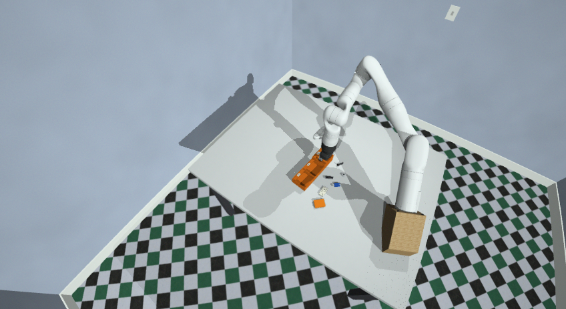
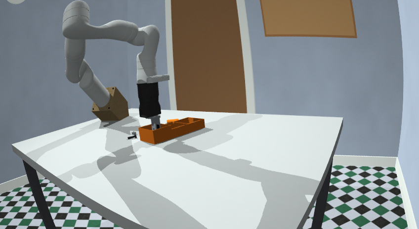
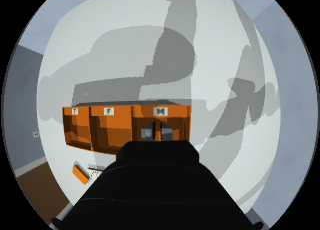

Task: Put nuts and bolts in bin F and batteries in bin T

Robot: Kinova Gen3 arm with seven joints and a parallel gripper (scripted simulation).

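My hand is 8 cm to the right of the orange bin, 2 cm short of it and 1 cm above it. From my hand the other things lie so: bolt: 10 cm behind, 3 cm below, 1 cm to the right; grey nut: 14 cm behind, 5 cm to the left, 3 cm below; black cylinder: 9 cm to the left, 7 cm behind, 3 cm below.
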